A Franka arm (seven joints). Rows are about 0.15 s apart.
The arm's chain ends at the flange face. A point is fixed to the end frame.
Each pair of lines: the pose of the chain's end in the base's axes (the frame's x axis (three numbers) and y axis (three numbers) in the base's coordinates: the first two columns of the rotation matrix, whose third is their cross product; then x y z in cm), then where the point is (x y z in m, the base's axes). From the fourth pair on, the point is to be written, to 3 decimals.
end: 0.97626 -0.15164 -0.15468 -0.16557 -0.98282 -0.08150 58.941 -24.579 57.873
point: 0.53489 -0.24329 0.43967
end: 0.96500 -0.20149 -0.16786 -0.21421 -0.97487 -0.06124 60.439 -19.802 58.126
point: 0.54767 -0.19524 0.44308
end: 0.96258 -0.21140 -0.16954 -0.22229 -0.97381 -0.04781 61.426 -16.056 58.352
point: 0.55694 -0.15908 0.44557
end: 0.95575 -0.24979 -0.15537 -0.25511 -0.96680 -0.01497 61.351 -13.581 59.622
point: 0.557 -0.137 0.458
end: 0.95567 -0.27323 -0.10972 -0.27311 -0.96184 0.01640 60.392 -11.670 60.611
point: 0.552 -0.123 0.466
